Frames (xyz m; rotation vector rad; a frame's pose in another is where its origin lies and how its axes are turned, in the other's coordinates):
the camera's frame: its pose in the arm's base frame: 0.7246 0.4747 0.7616 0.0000 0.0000 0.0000
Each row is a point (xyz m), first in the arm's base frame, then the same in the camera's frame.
Working: the arm's base frame: its pose in the camera's frame: -0.7246 -0.4747 -0.7616 0.0000 0.0000 0.0000

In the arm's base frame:
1: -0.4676 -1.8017 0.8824
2: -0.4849 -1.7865 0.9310
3: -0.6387 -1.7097 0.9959
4: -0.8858 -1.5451 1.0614
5: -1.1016 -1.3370 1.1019
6: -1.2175 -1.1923 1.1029
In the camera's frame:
1: -1.1922 -2.2764 0.1208
2: -1.2095 -2.2612 0.1694
3: -1.3633 -2.1844 0.2343
4: -1.6104 -2.0198 0.2998
5: -1.8262 -1.8117 0.3403
6: -1.9421 -1.6670 0.3413

